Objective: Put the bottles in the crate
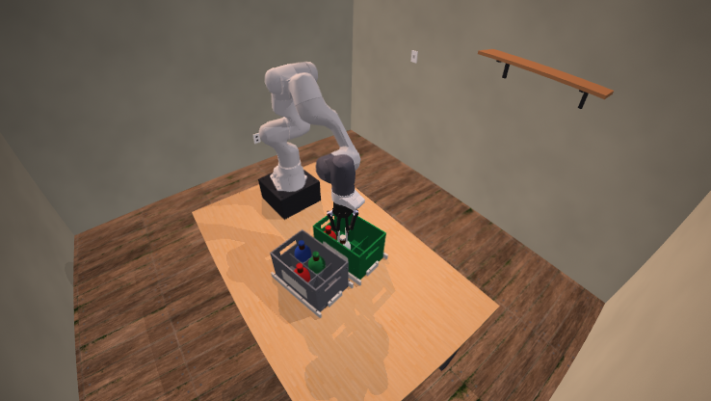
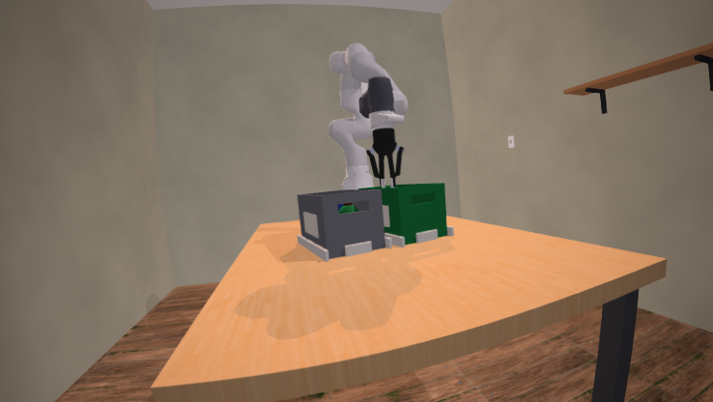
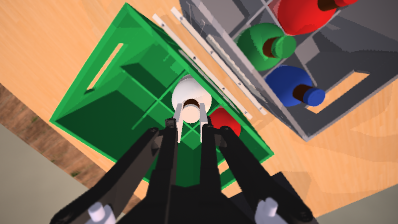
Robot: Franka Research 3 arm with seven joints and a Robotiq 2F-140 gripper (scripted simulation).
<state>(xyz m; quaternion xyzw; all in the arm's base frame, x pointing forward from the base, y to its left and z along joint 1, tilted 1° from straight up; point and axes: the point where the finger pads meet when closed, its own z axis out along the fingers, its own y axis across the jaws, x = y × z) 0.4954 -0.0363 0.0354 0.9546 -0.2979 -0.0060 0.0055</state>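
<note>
Right now the white-labelled bottle is 80 mm below my hand. The rest, counted from my hand: green crate: 90 mm below, 40 mm to the left, 10 mm behind; blue-label bottle: 160 mm to the right, 80 mm below, 80 mm behind; green-label bottle: 150 mm to the right, 80 mm below, 10 mm ahead.
</note>
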